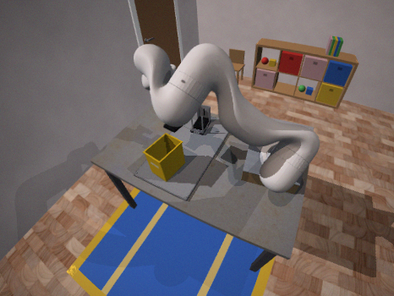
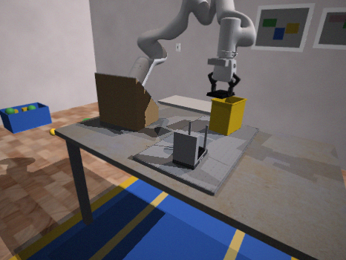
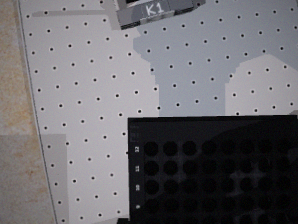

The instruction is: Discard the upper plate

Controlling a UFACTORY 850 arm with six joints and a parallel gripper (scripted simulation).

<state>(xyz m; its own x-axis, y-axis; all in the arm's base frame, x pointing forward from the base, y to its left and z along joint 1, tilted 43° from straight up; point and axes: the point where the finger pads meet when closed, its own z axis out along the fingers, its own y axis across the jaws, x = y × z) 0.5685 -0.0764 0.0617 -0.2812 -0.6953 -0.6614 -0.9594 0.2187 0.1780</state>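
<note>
The yellow plastics bin is 2 cm ahead of my hand, 15 cm to the left of it and 16 cm below it. Round my hand: black 96-well plate (1 cm below).
</note>
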